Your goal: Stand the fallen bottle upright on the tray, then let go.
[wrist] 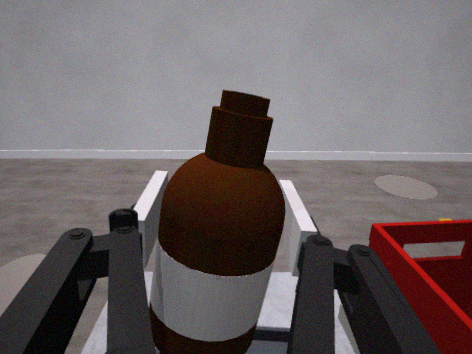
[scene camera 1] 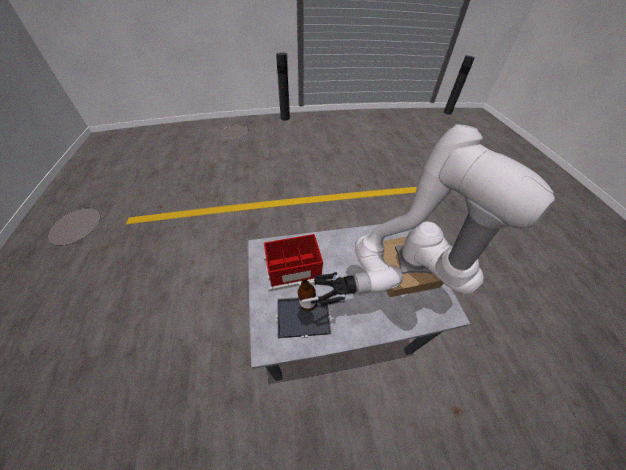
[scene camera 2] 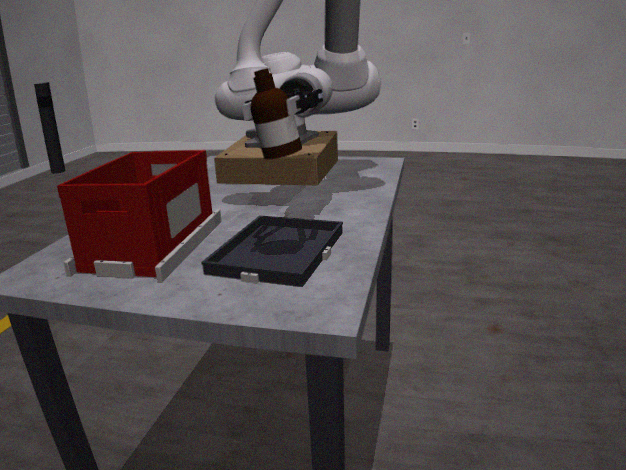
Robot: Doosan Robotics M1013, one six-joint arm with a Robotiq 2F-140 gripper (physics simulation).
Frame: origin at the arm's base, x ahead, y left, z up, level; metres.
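Seen in the pictures: gripper, fingertip midpoint: [wrist: 222, 194] [scene camera 1: 300, 293] [scene camera 2: 267, 109]; arm's base, origin of the base link: [scene camera 1: 413, 259].
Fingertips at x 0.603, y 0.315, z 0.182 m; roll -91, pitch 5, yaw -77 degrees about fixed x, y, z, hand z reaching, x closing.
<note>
Offsets run from my fingertips to a thing's middle. Level surfaces: height alone.
The brown bottle {0.005 m right, 0.026 m back, 0.007 m down} [scene camera 1: 306, 293] [scene camera 2: 271, 108] [wrist: 222, 220] with a white label is held in the air, neck up. It leans a little to one side: its neck tips left in the scene camera 2 view and right in the wrist view. My gripper [scene camera 1: 309, 290] [scene camera 2: 270, 107] [wrist: 222, 194] lies about level and is shut on the bottle's body, one white pad on each side. The dark tray {0.003 m right, 0.009 m back, 0.264 m down} [scene camera 1: 303, 335] [scene camera 2: 252, 275] lies on the table below the bottle, with a gap between them in the scene camera 2 view. The bottle's shadow falls on the tray.
A red crate {0.276 m right, 0.060 m ahead, 0.189 m down} [scene camera 1: 295, 272] [scene camera 2: 113, 230] [wrist: 430, 280] stands beside the tray, with white rails {0.180 m right, 0.034 m ahead, 0.261 m down} [scene camera 2: 189, 245] at its foot. The arm's base is on a wooden block [scene camera 1: 414, 288] [scene camera 2: 265, 171] at the far end of the grey table {0.276 m down} [scene camera 1: 364, 328] [scene camera 2: 176, 298].
</note>
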